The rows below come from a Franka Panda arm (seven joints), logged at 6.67 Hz.
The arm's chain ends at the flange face. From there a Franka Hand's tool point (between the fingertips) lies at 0.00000 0.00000 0.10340 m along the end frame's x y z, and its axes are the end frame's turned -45 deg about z.
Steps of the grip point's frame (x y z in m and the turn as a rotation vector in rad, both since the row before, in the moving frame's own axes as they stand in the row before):
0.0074, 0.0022, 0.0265, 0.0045, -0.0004, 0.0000
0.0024, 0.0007, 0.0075, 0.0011, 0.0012, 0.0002
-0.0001, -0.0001, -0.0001, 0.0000, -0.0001, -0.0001
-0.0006, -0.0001, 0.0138, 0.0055, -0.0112, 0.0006
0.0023, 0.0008, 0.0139, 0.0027, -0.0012, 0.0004
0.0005, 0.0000, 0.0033, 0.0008, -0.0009, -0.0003
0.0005, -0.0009, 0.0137, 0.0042, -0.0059, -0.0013
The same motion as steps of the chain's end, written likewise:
0.0071, -0.0034, 0.0265, 0.0029, -0.0035, 0.0000
0.0022, -0.0010, 0.0075, 0.0016, 0.0001, 0.0002
-0.0001, 0.0000, -0.0001, -0.0001, -0.0001, -0.0001
0.0007, -0.0001, 0.0138, -0.0040, -0.0118, 0.0006
0.0025, -0.0010, 0.0139, 0.0011, -0.0028, 0.0004
0.0005, -0.0004, 0.0033, -0.0001, -0.0012, -0.0003
0.0005, -0.0011, 0.0137, -0.0012, -0.0071, -0.0013

